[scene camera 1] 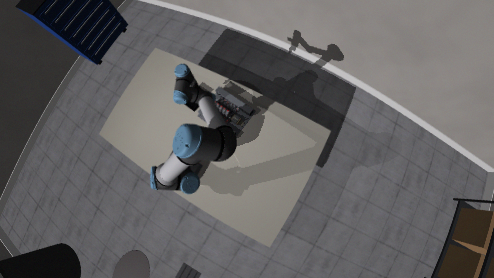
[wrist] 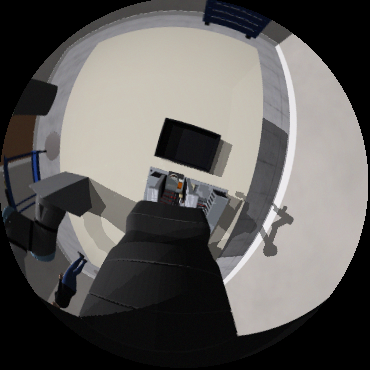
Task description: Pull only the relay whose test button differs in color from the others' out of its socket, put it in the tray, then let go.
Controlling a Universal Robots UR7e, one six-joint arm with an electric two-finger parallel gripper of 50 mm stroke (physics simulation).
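Places are measured from the arm's base along level axes (x ahead, y left, z up), in millimetres.
Where they show: gripper, fingertip midpoint: (wrist: 174, 182); arm's base at its link origin: (wrist: 51, 201).
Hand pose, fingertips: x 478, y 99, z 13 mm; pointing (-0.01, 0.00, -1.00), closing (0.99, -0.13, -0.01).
Observation:
Things, the pixels of their top centre, and the offset from my fingertips. "spot": a spot on its surface instead. Level surfaces: height alone.
- relay at its top centre: (wrist: 173, 183) dx +0, dy +0, dz +7 mm
- black tray at a spot on its surface: (wrist: 195, 149) spot: dx +51, dy +54, dz -175 mm
- pale table top at its surface level: dz -178 mm
My gripper (wrist: 174, 182) is shut on the relay (wrist: 175, 182) with the orange test button, in the wrist view. The relay is held upright between the fingertips, over the tray-side end of the relay panel. The panel (wrist: 217, 209) (scene camera 1: 244, 107), with grey ducts and red wires, lies under the gripper; the gripper hides most of it, and the other relays cannot be made out. The black tray (wrist: 195, 149) lies beyond the held relay, beside the panel, and looks empty. In the scene view the arm hides the gripper, and the tray does not show.
The pale table top (scene camera 1: 145, 100) (wrist: 125, 90) bears the panel and tray. The arm (scene camera 1: 212, 112) stretches over it in the scene view. A blue cabinet (scene camera 1: 75, 25) (wrist: 235, 19) stands at the room's edge. A shelf unit (scene camera 1: 448, 240) stands at the lower right in the scene view.

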